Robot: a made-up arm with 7 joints.
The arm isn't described. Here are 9 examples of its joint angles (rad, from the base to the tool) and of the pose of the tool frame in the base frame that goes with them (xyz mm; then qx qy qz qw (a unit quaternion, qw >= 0)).
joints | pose
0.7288 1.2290 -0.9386 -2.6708 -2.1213 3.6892 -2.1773 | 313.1 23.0 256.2 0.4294 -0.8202 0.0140 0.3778
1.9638 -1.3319 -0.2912 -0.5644 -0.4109 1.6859 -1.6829 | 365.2 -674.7 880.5 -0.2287 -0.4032 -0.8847 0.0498
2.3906 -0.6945 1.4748 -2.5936 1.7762 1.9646 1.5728 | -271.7 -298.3 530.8 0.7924 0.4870 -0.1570 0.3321
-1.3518 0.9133 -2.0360 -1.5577 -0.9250 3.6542 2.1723 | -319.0 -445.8 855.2 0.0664 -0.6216 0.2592 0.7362
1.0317 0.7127 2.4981 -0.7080 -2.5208 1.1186 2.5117 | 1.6 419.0 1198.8 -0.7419 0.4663 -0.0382 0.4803
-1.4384 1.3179 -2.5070 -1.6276 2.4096 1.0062 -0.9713 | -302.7 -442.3 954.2 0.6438 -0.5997 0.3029 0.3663
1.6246 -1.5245 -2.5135 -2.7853 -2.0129 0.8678 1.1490 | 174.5 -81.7 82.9 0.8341 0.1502 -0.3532 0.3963
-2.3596 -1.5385 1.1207 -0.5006 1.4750 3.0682 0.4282 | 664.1 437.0 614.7 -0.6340 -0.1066 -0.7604 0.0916
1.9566 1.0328 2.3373 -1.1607 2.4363 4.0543 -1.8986 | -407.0 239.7 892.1 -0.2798 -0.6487 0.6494 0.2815
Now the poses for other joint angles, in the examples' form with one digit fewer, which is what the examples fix.
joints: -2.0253 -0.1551 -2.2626 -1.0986 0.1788 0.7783 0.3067
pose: -172 526 983 0.599 0.763 -0.205 0.132
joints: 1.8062 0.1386 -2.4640 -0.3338 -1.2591 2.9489 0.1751
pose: 144 91 1222 0.148 -0.018 0.623 0.768
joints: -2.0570 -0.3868 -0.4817 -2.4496 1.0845 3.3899 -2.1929
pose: -337 -63 776 0.576 -0.617 -0.147 0.516
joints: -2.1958 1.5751 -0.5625 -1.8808 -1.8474 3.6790 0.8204
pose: -359 -224 5 -0.758 0.620 0.011 0.204
